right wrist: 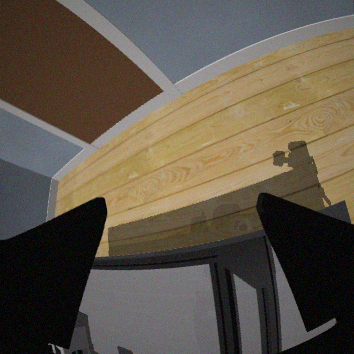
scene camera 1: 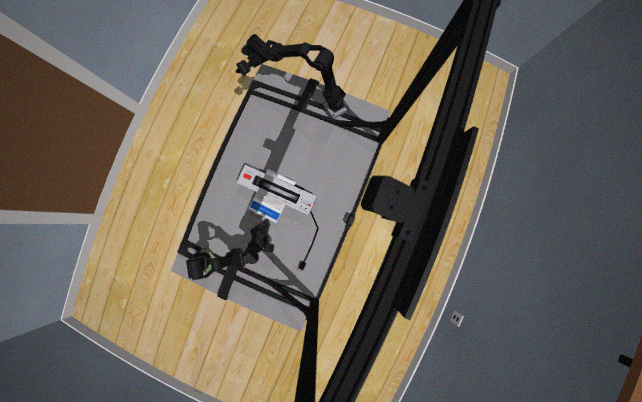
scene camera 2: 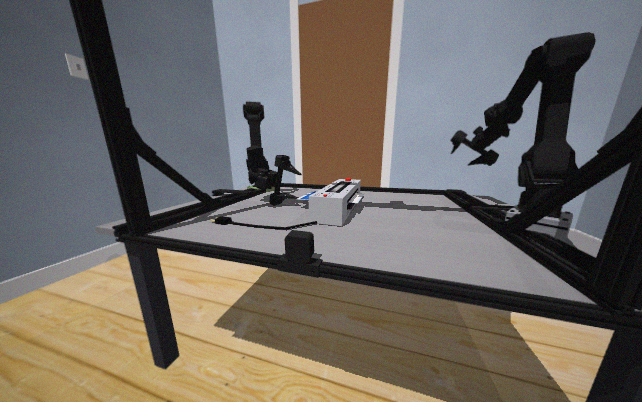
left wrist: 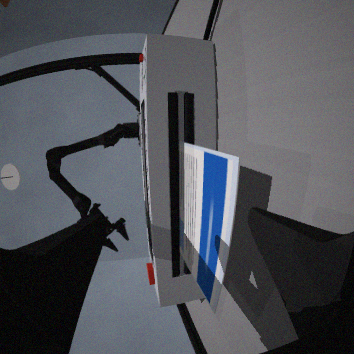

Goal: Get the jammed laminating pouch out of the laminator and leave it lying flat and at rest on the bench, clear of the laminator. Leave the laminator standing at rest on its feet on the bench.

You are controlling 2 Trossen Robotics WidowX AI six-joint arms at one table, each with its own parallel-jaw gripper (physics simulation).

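Places are measured from the left arm's base along level axes (x ahead, y left, z up), in centimetres.
Where they show: left gripper, fingertip midpoint: [scene camera 1: 268, 220] [scene camera 2: 299, 186] [left wrist: 177, 219]; right gripper, fingertip midpoint: [right wrist: 183, 203] [scene camera 2: 459, 159] [left wrist: 122, 245]; left arm's base, origin of the base link: [scene camera 1: 204, 260]; right arm's base, origin of the base link: [scene camera 1: 335, 104] [scene camera 2: 539, 212] [left wrist: 138, 129].
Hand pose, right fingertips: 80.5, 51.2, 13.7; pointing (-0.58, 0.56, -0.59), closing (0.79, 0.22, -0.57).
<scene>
Each offset is from my right fingertips to the centre of the thing, as dx, dy, dz. "spot": to the spot under its first point. Level surfaces: height alone.
The white-grey laminator [scene camera 1: 306, 201] [scene camera 2: 327, 211] [left wrist: 160, 150] stands upright on the grey bench @[dz -16.3] [scene camera 1: 345, 165] [scene camera 2: 425, 250]; its feet are not visible. The white and blue pouch @[-33.2, -53.7, -12.5] [scene camera 1: 265, 210] [scene camera 2: 306, 196] [left wrist: 215, 215] sticks out of its slot on the left arm's side, its outer edge raised off the bench. A white sheet-like part @[spot: -23.1, -52.9, -12.3] [scene camera 1: 285, 179] [scene camera 2: 356, 199] shows at the opposite side. My left gripper [scene camera 1: 266, 227] [scene camera 2: 298, 185] [left wrist: 177, 219] is open and empty just outside the pouch's blue edge, one finger high, one low near the bench. My right gripper [scene camera 1: 242, 67] [scene camera 2: 460, 158] [left wrist: 122, 245] [right wrist: 183, 203] is open and empty, raised far away.
A black cord @[spot: -28.9, -80.6, -15.5] [scene camera 1: 318, 228] [scene camera 2: 270, 226] runs from the laminator's end to a plug @[-47.5, -87.6, -15.6] [scene camera 1: 302, 265] [scene camera 2: 222, 220] on the bench. Black frame rails border the bench. A small black block [scene camera 1: 349, 218] [scene camera 2: 299, 245] stands on the rail nearest scene camera 2.
</scene>
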